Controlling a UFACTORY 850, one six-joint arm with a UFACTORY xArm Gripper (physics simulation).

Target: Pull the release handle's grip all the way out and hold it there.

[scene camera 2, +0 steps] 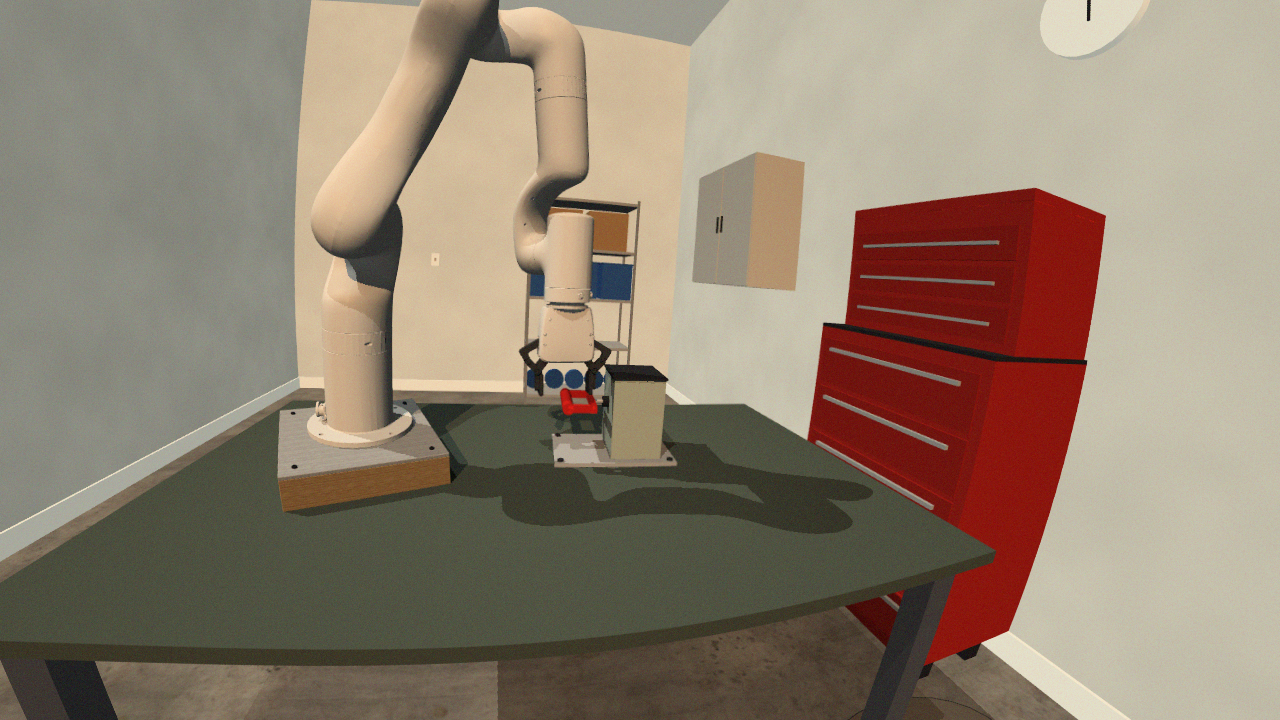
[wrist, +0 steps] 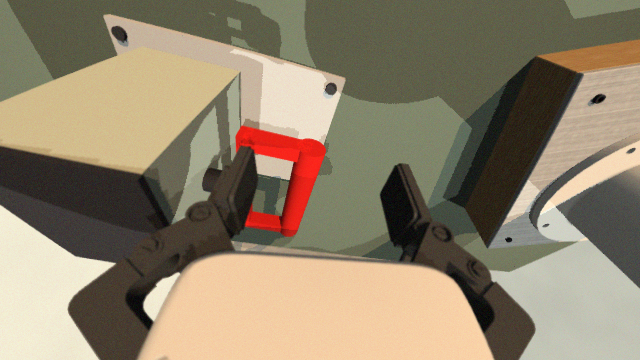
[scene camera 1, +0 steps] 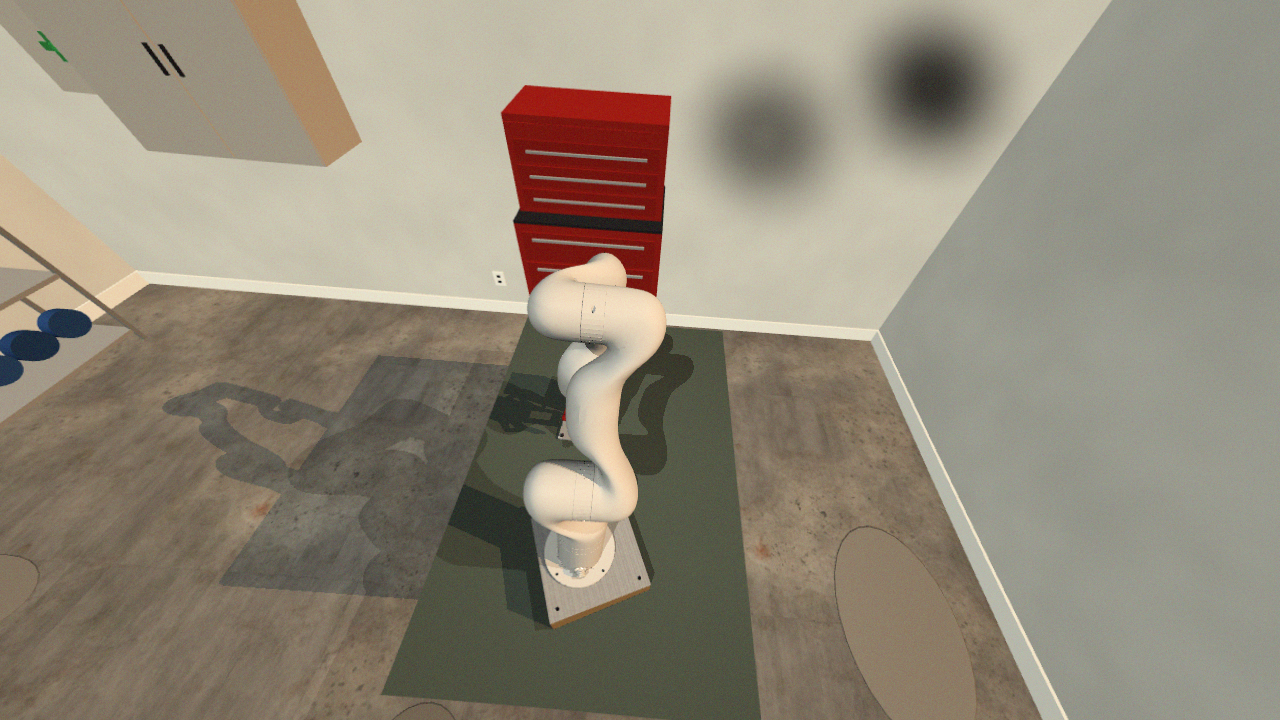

My gripper shows in scene camera 2 and in the wrist view. The same spot on my gripper: (scene camera 2: 537, 368) is (wrist: 446, 243).
